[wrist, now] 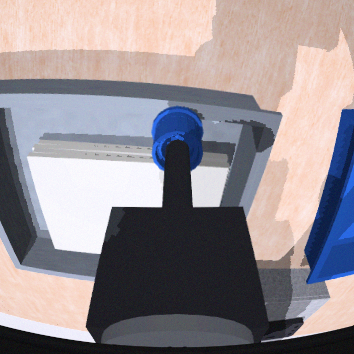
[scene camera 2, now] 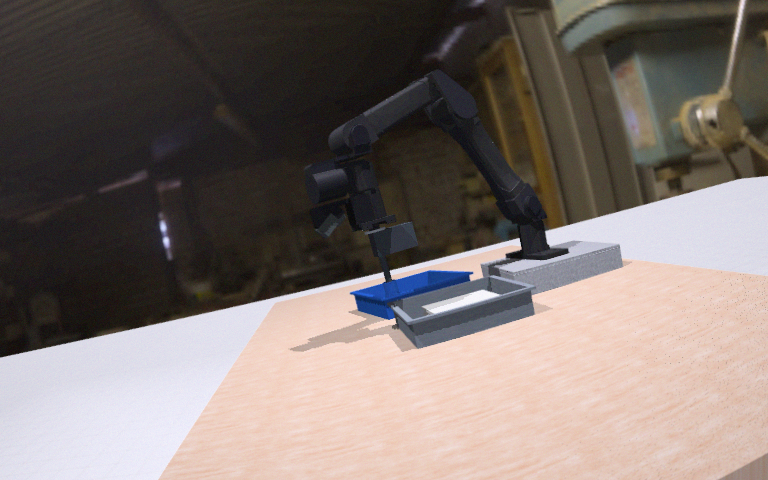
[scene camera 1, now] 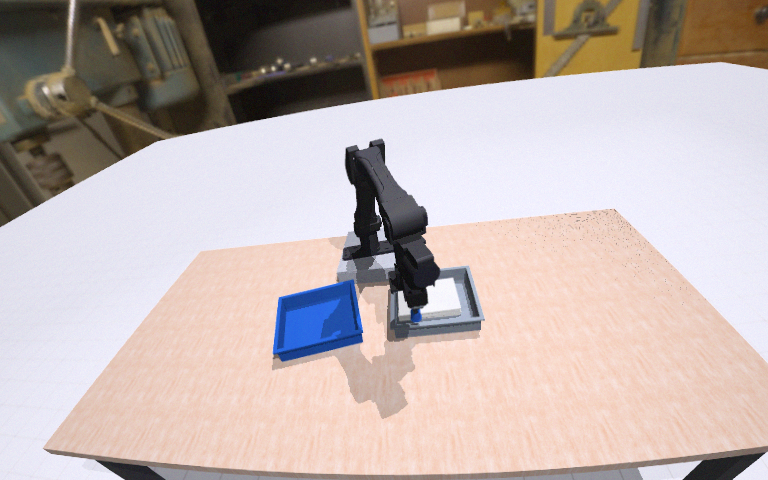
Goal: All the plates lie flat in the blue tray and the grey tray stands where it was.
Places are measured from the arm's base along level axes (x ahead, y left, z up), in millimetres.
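Pixels of known places: end effector, tool point: (wrist: 176, 129) (scene camera 2: 392, 294) (scene camera 1: 416, 318); arm's base, origin of the base link: (scene camera 2: 536, 255) (scene camera 1: 371, 250).
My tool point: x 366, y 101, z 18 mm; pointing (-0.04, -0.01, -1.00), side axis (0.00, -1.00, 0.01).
For each thing: its top centre in the pictures, then the offset to it from my tool point. Level surfaces: height alone.
- grey tray, middle of its top: (wrist: 102, 217) (scene camera 2: 455, 295) (scene camera 1: 433, 294) 99 mm back, 63 mm left, 23 mm down
- blue tray, middle of its top: (scene camera 2: 408, 282) (scene camera 1: 316, 313) 106 mm back, 277 mm right, 23 mm down
- table, its level: 72 mm down
Several flat white plates (scene camera 1: 447, 295) (scene camera 2: 461, 302) (wrist: 90, 200) lie stacked in the grey tray (scene camera 1: 476, 294) (scene camera 2: 475, 325) (wrist: 125, 89); their layered edges show in the wrist view. The blue tray (scene camera 1: 300, 323) (scene camera 2: 372, 306) (wrist: 325, 215) stands beside the grey one, and scene camera 1 shows no plate in it. My suction cup (scene camera 1: 416, 315) (wrist: 177, 137) is open and holds nothing. It is low over the grey tray, near one edge of the stack, on the side towards the blue tray. Whether it touches the top plate cannot be told. In scene camera 2 the cup blends with the blue tray behind it.
The arm's grey base block (scene camera 1: 362, 275) (scene camera 2: 572, 275) stands at the table's back edge, behind the two trays. A narrow strip of table (scene camera 1: 374, 322) separates the trays. The tray walls rise around the plates, and the arm's shadow falls across the blue tray and the table.
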